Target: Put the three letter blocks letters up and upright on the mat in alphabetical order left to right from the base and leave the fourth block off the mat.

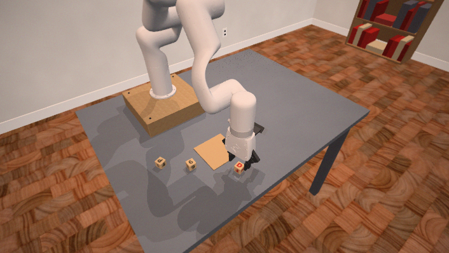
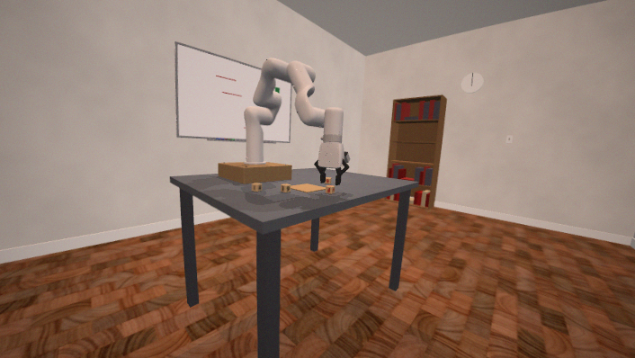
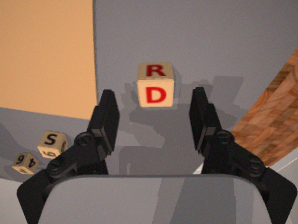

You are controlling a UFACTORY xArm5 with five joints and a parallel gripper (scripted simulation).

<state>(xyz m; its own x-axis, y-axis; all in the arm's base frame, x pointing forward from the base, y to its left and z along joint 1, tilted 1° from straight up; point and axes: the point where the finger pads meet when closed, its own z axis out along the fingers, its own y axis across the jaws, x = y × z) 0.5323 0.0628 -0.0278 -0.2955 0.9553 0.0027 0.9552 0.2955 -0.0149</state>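
Now: hand 4 cm above the wooden block. The rest, counted from my hand: tan mat (13 cm behind, 2 cm to the right, 5 cm below).
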